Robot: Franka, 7 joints.
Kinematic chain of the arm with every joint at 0, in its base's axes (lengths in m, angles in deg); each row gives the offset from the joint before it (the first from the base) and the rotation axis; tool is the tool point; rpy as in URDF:
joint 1: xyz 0 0 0.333 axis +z
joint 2: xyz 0 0 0 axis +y
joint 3: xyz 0 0 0.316 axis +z
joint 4: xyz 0.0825 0 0 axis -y
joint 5: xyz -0.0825 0 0.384 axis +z
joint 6: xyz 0 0 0 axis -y
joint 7: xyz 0.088 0 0 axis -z
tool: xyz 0 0 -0.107 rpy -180 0 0
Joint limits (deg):
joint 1: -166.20..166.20
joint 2: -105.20..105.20
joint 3: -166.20..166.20
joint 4: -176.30..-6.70
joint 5: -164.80..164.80
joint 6: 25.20..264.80
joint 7: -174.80..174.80
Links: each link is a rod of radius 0.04 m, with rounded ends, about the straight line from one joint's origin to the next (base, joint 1, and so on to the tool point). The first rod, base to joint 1, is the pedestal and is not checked.
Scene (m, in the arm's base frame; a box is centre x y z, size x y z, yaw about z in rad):
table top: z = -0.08
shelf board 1: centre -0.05 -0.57 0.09 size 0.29 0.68 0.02 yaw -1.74
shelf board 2: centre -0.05 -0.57 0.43 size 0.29 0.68 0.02 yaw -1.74
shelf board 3: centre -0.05 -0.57 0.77 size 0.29 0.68 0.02 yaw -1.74
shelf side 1: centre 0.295 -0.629 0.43 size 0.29 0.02 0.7 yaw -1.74
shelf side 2: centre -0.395 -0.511 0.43 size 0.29 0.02 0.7 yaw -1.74
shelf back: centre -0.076 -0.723 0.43 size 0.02 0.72 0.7 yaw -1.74
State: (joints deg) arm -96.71 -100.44 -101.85 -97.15 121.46 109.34 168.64
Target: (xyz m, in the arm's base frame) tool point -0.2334 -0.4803 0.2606
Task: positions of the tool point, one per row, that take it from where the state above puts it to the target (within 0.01 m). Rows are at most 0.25 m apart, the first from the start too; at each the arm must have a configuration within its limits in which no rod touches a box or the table.
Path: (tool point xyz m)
1: -0.5952 0.2266 0.2117
2: -0.5706 0.0367 0.2189
3: -0.4848 -0.1236 0.2280
4: -0.3543 -0.2355 0.2411
5: -0.2005 -0.2877 0.2606
6: -0.2250 -0.3459 0.2605
7: -0.2365 -0.4115 0.2620
8: -0.2334 -0.4803 0.2606

